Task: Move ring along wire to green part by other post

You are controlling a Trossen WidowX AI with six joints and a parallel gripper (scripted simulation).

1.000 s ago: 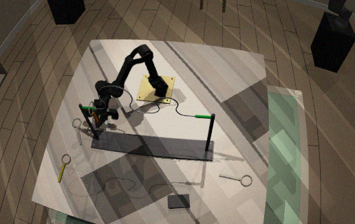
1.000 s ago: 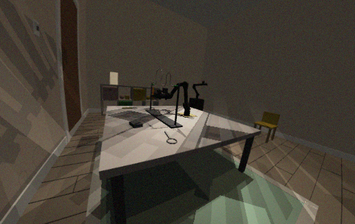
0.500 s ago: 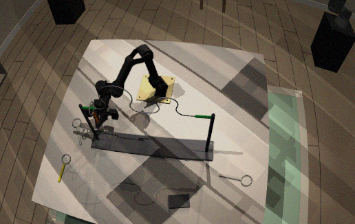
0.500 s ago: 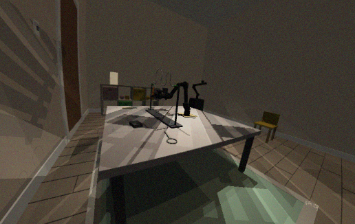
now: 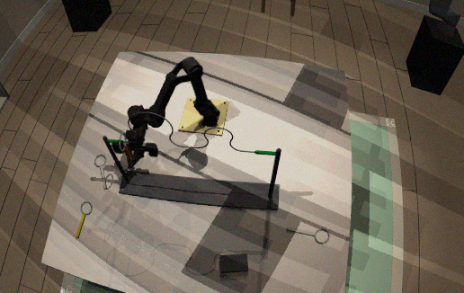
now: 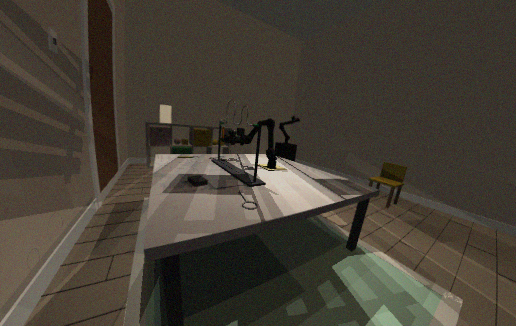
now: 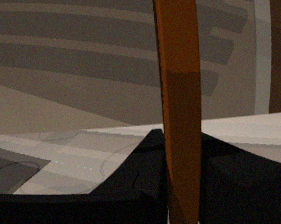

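My gripper tip is 3 cm past the orange-handled ring and 8 cm below it. The rest, counted from my gripper tip: yellow-handled ring: 20 cm ahead, 24 cm to the right, 20 cm below; then dark block: 22 cm ahead, 44 cm to the left, 19 cm below.
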